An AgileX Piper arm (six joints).
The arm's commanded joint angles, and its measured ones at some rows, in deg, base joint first. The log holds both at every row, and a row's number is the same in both.
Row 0, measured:
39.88 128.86 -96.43 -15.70 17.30 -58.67
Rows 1 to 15, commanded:
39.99 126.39 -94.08 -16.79 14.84 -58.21
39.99 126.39 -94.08 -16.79 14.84 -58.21
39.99 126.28 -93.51 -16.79 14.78 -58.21
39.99 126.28 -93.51 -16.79 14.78 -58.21
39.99 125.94 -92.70 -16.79 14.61 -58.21
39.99 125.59 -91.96 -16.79 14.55 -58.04
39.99 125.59 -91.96 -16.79 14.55 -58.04
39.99 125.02 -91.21 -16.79 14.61 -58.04
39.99 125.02 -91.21 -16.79 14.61 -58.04
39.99 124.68 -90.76 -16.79 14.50 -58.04
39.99 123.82 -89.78 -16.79 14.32 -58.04
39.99 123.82 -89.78 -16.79 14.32 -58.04
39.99 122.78 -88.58 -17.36 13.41 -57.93
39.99 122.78 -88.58 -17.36 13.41 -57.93
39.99 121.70 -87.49 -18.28 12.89 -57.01
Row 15, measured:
39.88 123.76 -88.69 -16.96 14.44 -58.50
